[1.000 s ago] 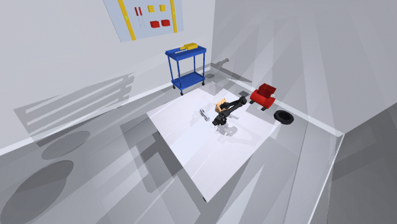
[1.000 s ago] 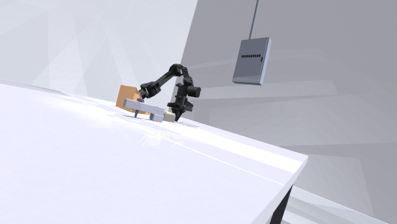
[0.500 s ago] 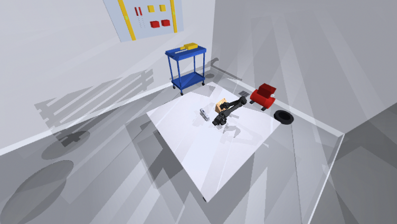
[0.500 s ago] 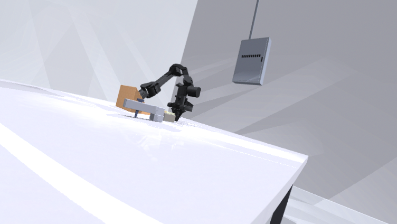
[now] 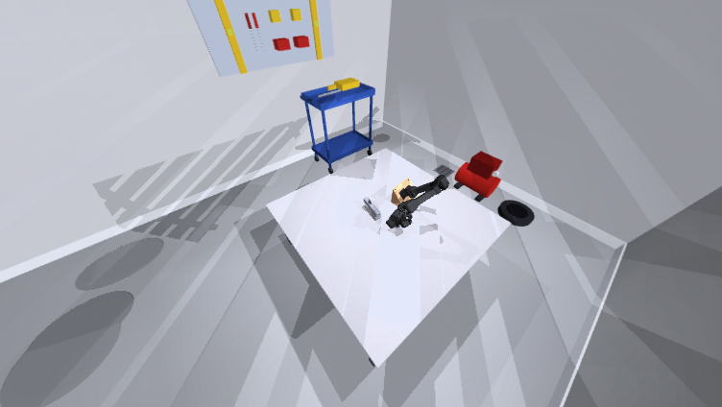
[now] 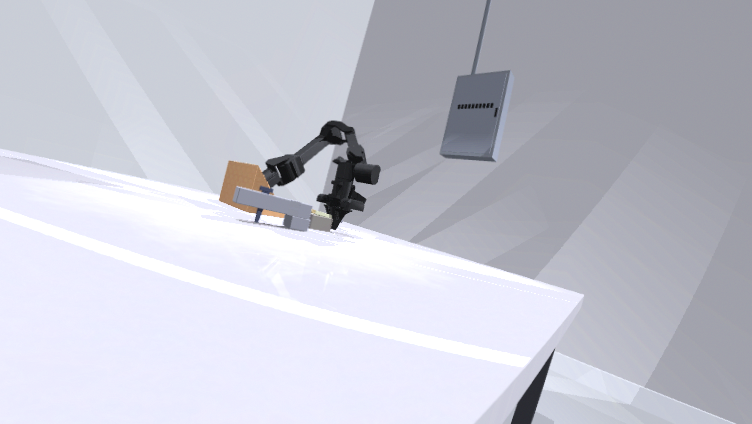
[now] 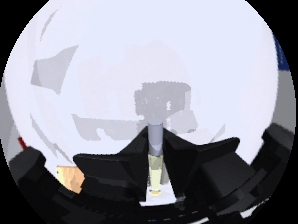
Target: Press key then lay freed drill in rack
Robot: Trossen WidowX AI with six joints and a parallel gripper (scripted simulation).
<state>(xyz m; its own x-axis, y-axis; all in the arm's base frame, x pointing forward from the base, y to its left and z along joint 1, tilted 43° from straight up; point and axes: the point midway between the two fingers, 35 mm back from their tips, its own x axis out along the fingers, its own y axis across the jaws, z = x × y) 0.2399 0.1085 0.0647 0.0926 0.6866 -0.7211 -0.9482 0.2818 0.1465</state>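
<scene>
Now: the drill 10 mm behind my gripper tip, 40 mm to the right of it and 40 mm above it. Also, from my gripper tip: dark block 20 mm behind, 50 mm to the right, 10 mm above.
</scene>
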